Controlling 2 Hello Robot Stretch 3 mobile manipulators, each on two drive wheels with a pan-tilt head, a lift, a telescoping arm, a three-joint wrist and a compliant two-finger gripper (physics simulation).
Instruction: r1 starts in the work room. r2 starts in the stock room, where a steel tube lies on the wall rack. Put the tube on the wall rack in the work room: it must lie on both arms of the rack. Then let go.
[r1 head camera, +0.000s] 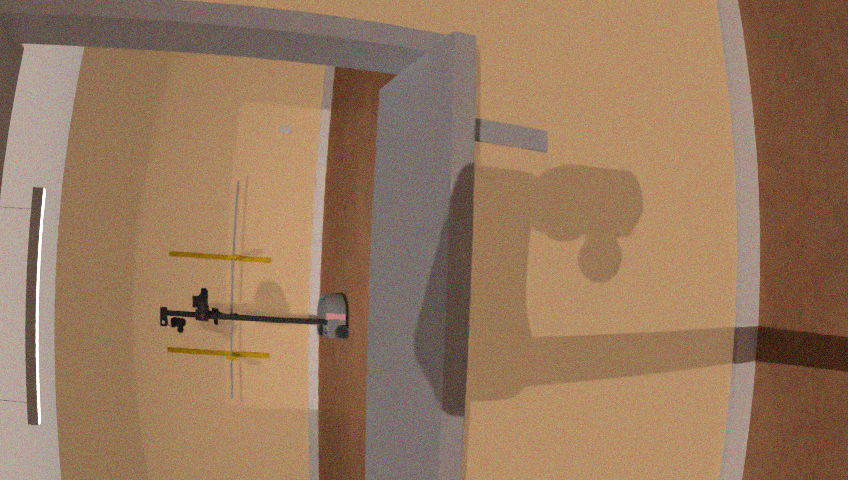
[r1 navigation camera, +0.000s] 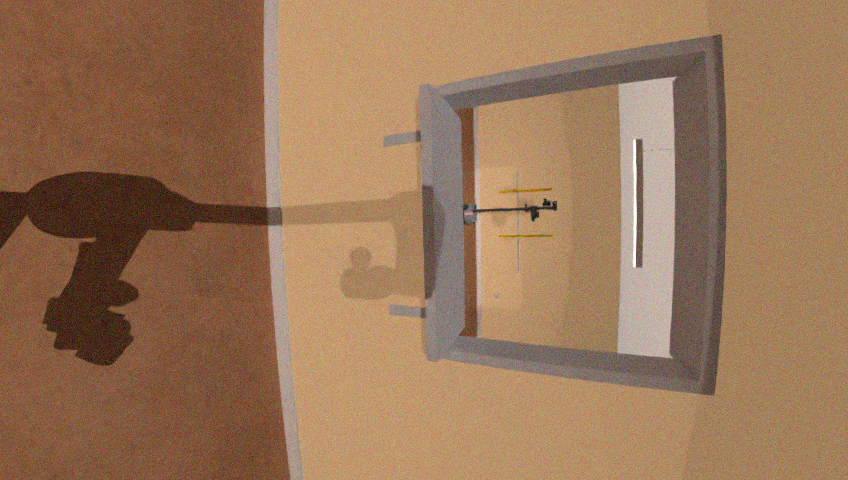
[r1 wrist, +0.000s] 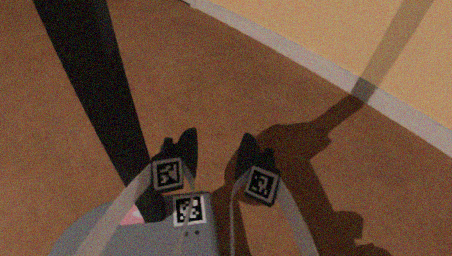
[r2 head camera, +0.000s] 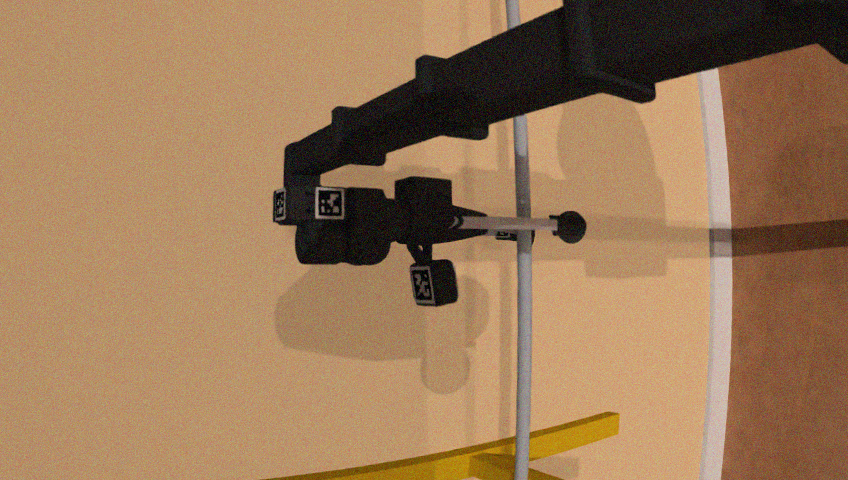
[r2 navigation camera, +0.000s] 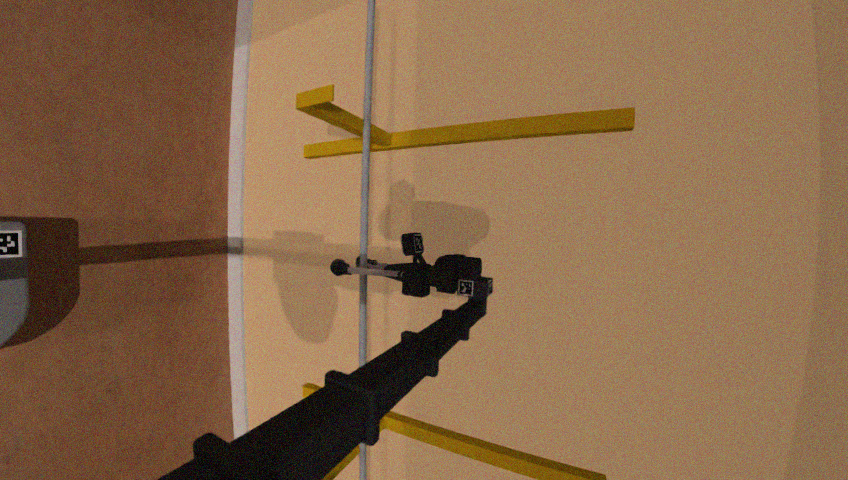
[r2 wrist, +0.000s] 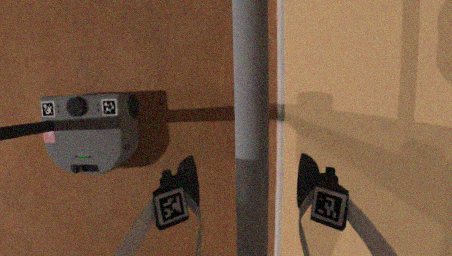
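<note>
The grey steel tube (r1 head camera: 232, 285) (r1 navigation camera: 517, 255) (r2 head camera: 523, 333) (r2 navigation camera: 366, 196) (r2 wrist: 251, 100) lies level across both arms of the yellow stock-room rack (r1 head camera: 196, 255) (r1 navigation camera: 535, 190) (r2 head camera: 568, 434) (r2 navigation camera: 505, 126). My r2 gripper (r2 head camera: 547, 231) (r2 navigation camera: 352, 264) (r2 wrist: 248, 165) points down at the tube between the rack arms. Its fingers are open, one on each side of the tube, with gaps showing in the wrist view. My r1 gripper (r1 wrist: 218, 145) is open and empty, pointing down above its own base in the work room. The work-room rack does not show.
A grey-framed wall opening (r1 head camera: 457, 237) (r1 navigation camera: 434, 237) with a deep sill on brackets joins the rooms. The r2 robot (r1 head camera: 333, 315) (r1 navigation camera: 469, 214) stands before the stock-room rack; its base (r2 navigation camera: 11, 285) (r2 wrist: 85, 140) is below the arm. The r1 base (r1 wrist: 145, 240) shows under its gripper, beside the mast (r1 wrist: 90, 85).
</note>
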